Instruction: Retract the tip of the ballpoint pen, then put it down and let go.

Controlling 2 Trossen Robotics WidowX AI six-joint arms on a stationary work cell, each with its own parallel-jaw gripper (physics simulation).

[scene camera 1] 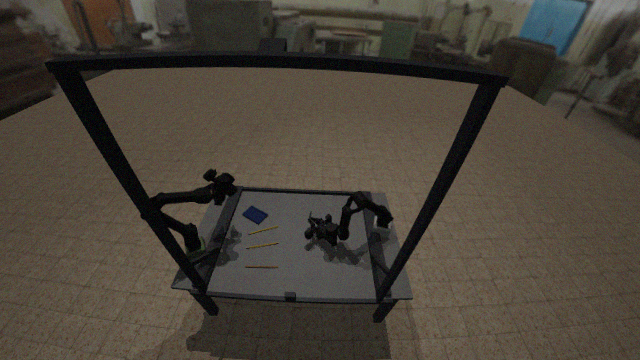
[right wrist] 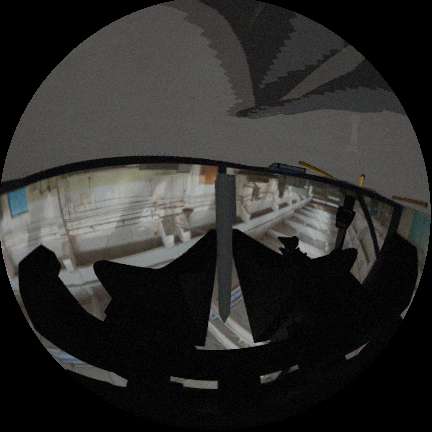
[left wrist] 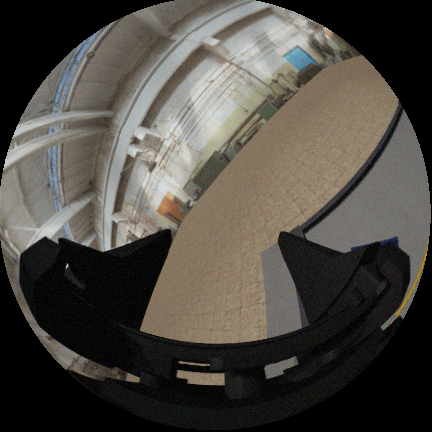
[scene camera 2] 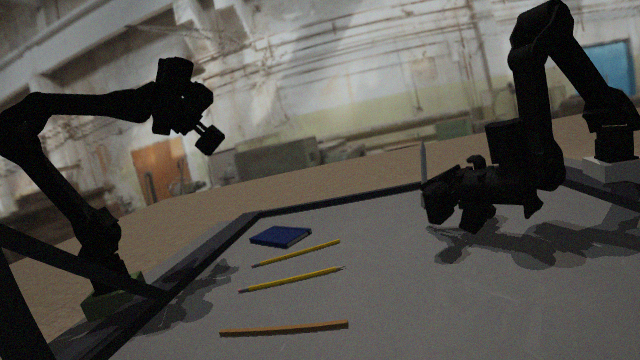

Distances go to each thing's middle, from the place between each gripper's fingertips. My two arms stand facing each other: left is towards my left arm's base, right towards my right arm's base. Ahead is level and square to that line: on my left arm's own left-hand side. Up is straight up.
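Scene:
From my left hand, the blue notebook (scene camera 2: 277, 236) is 14 cm to the right, 4 cm behind and 32 cm below. The green object (scene camera 2: 95, 308) is 26 cm behind my left hand, 18 cm to the left of it and 30 cm below it.
As for my right hand, I find the blue notebook 33 cm to the left of it, 14 cm ahead of it and 8 cm below it. The green object is 65 cm to the left of my right hand, 8 cm behind it and 6 cm below it.

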